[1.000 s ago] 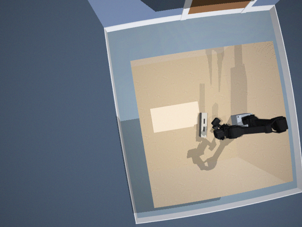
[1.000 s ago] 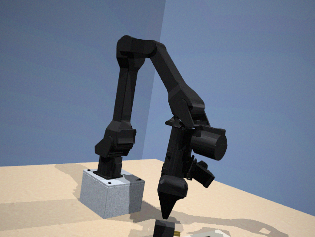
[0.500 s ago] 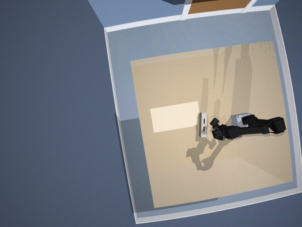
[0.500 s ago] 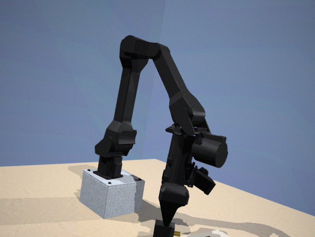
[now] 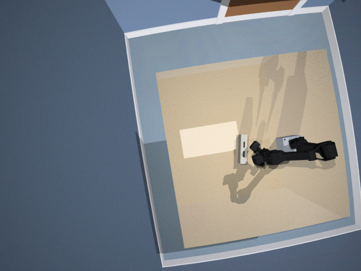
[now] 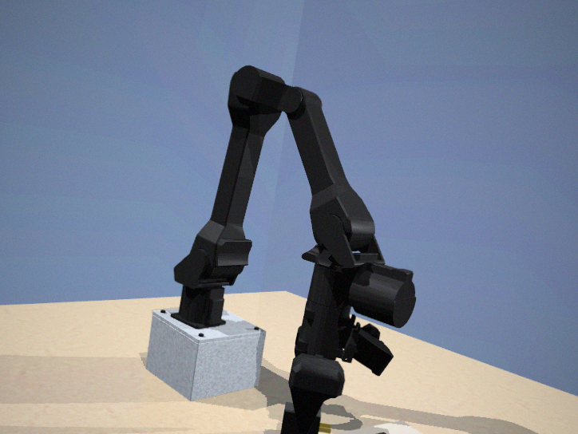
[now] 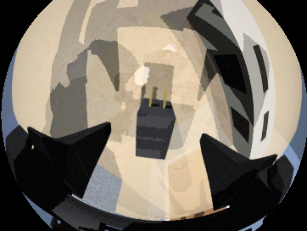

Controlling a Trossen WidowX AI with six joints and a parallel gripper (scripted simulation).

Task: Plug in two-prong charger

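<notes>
The two-prong charger lies 10 mm to the left of my gripper tip, 10 mm below it and 10 mm ahead of it.
</notes>
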